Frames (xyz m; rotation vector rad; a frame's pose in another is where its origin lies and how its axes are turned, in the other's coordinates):
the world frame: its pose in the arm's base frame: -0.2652 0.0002 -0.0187 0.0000 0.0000 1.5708
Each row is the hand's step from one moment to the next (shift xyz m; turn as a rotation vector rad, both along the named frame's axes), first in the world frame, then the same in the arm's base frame.
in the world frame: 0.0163 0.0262 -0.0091 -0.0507 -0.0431 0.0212
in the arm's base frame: -0.0262 0.0163 -0.0091 0.0431 -0.0507 0.0212
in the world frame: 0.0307 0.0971 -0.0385 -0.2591 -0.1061 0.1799
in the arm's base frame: -0.0971 0.0307 -0.0385 0.1061 -0.2591 0.1799
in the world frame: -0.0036 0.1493 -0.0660 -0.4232 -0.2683 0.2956
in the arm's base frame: -0.1493 -0.0036 -0.0660 0.2683 -0.4232 0.2956
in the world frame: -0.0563 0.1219 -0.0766 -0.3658 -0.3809 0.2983
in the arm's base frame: -0.1219 -0.0563 -0.0766 0.3809 -0.3658 0.2983
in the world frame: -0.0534 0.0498 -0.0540 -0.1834 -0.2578 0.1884
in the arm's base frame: -0.0498 -0.0534 -0.0540 0.2578 -0.1834 0.1884
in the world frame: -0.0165 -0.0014 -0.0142 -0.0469 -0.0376 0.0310
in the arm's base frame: 0.0014 -0.0165 -0.0142 0.0376 -0.0469 0.0310
